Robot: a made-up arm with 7 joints. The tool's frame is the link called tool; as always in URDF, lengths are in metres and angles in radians.
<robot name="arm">
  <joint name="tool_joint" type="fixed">
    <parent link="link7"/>
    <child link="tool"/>
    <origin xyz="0 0 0" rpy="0 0 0"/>
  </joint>
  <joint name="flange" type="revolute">
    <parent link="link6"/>
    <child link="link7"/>
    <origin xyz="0 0 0" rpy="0 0 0"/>
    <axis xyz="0 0 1"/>
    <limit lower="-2.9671" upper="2.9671" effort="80" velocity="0.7"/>
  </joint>
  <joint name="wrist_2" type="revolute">
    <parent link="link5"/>
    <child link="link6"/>
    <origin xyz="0 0 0" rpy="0 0 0"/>
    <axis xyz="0 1 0"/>
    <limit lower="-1.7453" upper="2.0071" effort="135" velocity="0.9"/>
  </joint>
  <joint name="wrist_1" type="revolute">
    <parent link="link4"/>
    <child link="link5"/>
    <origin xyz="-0.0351 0 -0.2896" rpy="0 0 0"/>
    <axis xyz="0 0 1"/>
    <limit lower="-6.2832" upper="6.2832" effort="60" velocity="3"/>
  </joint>
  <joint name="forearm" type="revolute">
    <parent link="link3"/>
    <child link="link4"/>
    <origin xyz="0.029 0 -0.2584" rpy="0 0 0"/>
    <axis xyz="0 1 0"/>
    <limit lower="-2.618" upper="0.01" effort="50" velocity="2.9"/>
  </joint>
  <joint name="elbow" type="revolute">
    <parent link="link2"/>
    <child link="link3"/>
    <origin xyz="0 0 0" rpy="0 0 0"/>
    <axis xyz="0 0 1"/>
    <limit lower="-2.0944" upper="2.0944" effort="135" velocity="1.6"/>
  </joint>
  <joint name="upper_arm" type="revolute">
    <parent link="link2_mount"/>
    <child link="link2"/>
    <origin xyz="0 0 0" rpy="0 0 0"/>
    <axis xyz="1 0 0"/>
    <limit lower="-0.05" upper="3.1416" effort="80" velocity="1.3"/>
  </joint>
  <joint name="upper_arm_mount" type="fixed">
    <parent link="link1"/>
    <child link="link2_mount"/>
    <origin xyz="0 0 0" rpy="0 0 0"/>
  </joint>
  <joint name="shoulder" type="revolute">
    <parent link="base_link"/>
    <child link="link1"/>
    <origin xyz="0 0 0" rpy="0 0 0"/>
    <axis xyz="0 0.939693 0.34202"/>
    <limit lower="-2.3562" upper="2.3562" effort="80" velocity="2.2"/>
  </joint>
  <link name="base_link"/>
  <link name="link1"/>
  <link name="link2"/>
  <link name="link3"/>
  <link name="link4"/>
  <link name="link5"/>
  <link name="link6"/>
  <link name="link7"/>
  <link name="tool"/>
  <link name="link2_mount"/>
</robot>
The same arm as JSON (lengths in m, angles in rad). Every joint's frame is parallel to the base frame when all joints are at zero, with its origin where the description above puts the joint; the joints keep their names.
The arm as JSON. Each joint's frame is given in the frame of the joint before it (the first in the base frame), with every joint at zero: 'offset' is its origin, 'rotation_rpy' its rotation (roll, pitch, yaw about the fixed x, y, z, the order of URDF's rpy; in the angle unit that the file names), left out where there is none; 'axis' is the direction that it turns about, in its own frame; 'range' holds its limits. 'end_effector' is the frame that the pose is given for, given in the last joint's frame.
{
  "length_unit": "m",
  "angle_unit": "rad",
  "chain": [
    {
      "id": "shoulder",
      "offset": [
        0.0,
        0.0,
        0.0
      ],
      "axis": [
        0.0,
        0.9397,
        0.342
      ],
      "range": [
        -2.3562,
        2.3562
      ]
    },
    {
      "id": "upper_arm",
      "offset": [
        0.0,
        0.0,
        0.0
      ],
      "axis": [
        1.0,
        0.0,
        0.0
      ],
      "range": [
        -0.05,
        3.1416
      ]
    },
    {
      "id": "elbow",
      "offset": [
        0.0,
        0.0,
        0.0
      ],
      "axis": [
        0.0,
        0.0,
        1.0
      ],
      "range": [
        -2.0944,
        2.0944
      ]
    },
    {
      "id": "forearm",
      "offset": [
        0.029,
        0.0,
        -0.2584
      ],
      "axis": [
        0.0,
        1.0,
        0.0
      ],
      "range": [
        -2.618,
        0.01
      ]
    },
    {
      "id": "wrist_1",
      "offset": [
        -0.0351,
        0.0,
        -0.2896
      ],
      "axis": [
        0.0,
        0.0,
        1.0
      ],
      "range": [
        -6.2832,
        6.2832
      ]
    },
    {
      "id": "wrist_2",
      "offset": [
        0.0,
        0.0,
        0.0
      ],
      "axis": [
        0.0,
        1.0,
        0.0
      ],
      "range": [
        -1.7453,
        2.0071
      ]
    },
    {
      "id": "flange",
      "offset": [
        0.0,
        0.0,
        0.0
      ],
      "axis": [
        0.0,
        0.0,
        1.0
      ],
      "range": [
        -2.9671,
        2.9671
      ]
    }
  ],
  "end_effector": {
    "offset": [
      0.0,
      0.0,
      0.0
    ]
  }
}

